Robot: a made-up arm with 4 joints.
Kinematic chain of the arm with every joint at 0, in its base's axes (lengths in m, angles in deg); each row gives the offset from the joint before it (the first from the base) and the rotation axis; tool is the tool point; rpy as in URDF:
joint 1: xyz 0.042 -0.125 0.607 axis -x
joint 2: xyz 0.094 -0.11 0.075 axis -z
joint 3: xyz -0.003 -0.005 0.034 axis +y
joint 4: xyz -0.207 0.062 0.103 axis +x
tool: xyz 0.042 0.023 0.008 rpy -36.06 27.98 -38
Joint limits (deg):
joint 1: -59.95..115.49
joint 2: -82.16..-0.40
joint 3: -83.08..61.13
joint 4: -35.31..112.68
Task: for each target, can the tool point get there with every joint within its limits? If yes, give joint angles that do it. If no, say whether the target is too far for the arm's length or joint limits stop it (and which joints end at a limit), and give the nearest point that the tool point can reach.
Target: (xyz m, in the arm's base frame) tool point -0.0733 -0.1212 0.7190
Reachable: yes | joints 69.40 -14.96 -56.09 62.90
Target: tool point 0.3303 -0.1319 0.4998
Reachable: no: joint limits stop it (at a limit: joint 1, joint 2, joint 3, joint 4) | nearest point 0.0761 -0.2135 0.3737 | short by 0.295 m
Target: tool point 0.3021 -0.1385 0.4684
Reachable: no: joint limits stop it (at a limit: joint 1, joint 2, joint 3, joint 4) | nearest point 0.0761 -0.2135 0.3737 | short by 0.256 m
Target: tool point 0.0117 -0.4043 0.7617
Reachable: yes | joints -35.04 -47.08 23.08 36.65
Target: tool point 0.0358 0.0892 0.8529
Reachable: yes | joints 64.83 -41.92 28.13 85.11
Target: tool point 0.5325 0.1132 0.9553
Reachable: no: too far | nearest point 0.1644 0.0554 0.8708 | short by 0.382 m
